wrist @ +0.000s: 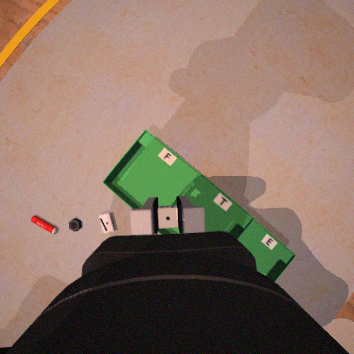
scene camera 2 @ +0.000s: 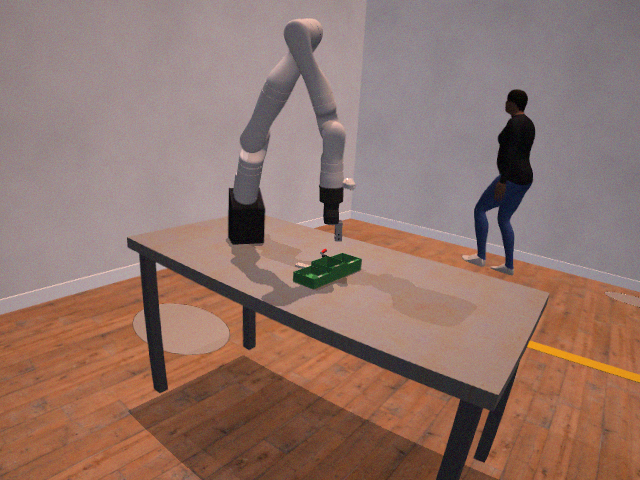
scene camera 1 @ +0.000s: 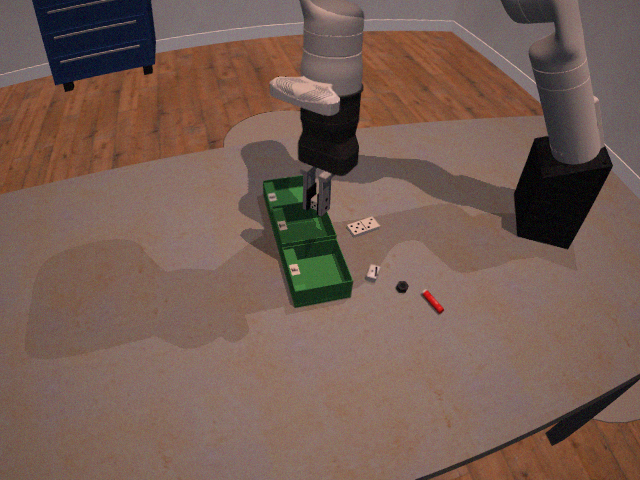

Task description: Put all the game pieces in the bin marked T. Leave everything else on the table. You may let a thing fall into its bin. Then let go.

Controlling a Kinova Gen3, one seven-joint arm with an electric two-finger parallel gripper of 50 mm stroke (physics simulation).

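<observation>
My gripper is shut on a small white piece with black dots, which looks like a die. It hangs well above the green bins and overlaps part of the T bin in scene camera 1 and the wrist view. The bin marked T is the middle one of three; no piece shows in its visible part, and the fingers hide some of it. A white domino lies flat on the table beside the T bin; it does not show in the wrist view.
The F bin and the E bin adjoin the T bin. A white and dark sharpener-like thing, a black nut and a red battery lie near the F bin.
</observation>
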